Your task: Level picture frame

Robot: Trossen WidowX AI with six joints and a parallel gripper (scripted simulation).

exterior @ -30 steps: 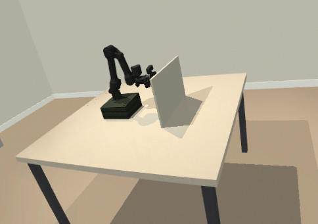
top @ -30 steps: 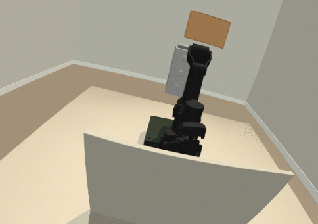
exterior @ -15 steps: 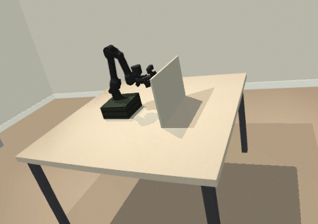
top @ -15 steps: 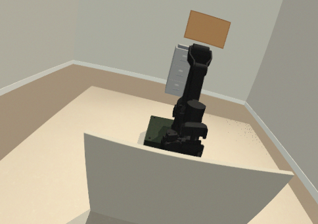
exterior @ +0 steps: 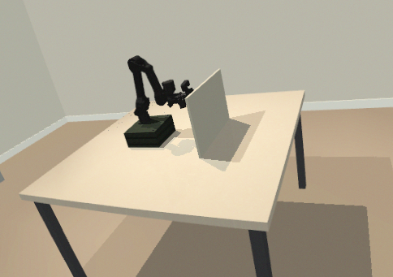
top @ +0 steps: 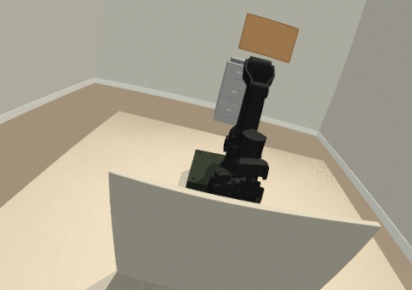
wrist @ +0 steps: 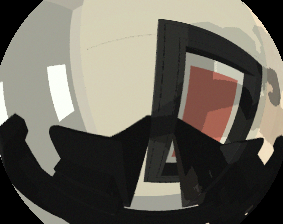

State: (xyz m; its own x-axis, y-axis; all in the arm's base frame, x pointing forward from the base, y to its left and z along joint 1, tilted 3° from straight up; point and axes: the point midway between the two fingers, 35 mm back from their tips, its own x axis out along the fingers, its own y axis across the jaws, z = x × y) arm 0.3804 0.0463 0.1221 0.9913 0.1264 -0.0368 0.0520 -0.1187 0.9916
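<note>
The picture frame lies 5 cm below my gripper tip and 1 cm to the left of it. Also, from my gripper tip: wall panel (7 cm below, 2 cm ahead).
</note>
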